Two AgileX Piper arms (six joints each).
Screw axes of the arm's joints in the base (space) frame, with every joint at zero. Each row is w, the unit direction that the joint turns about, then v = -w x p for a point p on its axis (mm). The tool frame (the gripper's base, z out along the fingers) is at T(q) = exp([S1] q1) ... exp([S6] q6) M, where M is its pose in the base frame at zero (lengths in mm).
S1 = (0, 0, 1, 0, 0, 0)
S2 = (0, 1, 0, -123, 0, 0)
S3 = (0, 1, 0, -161.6, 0, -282.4)
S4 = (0.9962, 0, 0.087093, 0, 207.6, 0)
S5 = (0, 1, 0, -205.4, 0, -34.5)
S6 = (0.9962, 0, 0.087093, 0, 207.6, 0)
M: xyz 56.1 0 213.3 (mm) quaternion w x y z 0.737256 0 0.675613 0
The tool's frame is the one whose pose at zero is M.
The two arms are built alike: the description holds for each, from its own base.
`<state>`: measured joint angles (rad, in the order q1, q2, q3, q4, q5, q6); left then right.
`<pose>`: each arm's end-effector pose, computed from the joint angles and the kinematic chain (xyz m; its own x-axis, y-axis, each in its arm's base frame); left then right.
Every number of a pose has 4 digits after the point.
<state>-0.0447 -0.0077 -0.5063 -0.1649 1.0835 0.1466 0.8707 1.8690 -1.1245 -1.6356 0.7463 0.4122</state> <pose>-0.0090 -0.0128 0.2781 -0.4453 0.0880 -0.8910 0.2041 0.9789 -0.0053 0.2965 0.2564 0.2082 0.0757 -0.9923 0.0981 -0.4078 -0.1206 -0.9051</pose>
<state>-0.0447 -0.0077 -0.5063 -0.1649 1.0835 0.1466 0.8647 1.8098 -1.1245 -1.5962 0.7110 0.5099</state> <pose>-0.0090 -0.0128 0.2781 -0.4453 0.0880 -0.8910 0.2041 0.9789 -0.0053 0.2929 0.2520 0.2277 0.0349 -0.9970 -0.0686 -0.4159 0.0480 -0.9082</pose>
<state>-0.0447 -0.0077 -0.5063 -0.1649 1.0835 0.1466 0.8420 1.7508 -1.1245 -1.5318 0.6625 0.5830</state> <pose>-0.0090 -0.0128 0.2781 -0.4453 0.0880 -0.8910 0.2041 0.9789 -0.0053 0.2917 0.2429 0.2454 -0.0157 -0.9729 -0.2305 -0.4337 0.2143 -0.8752</pose>
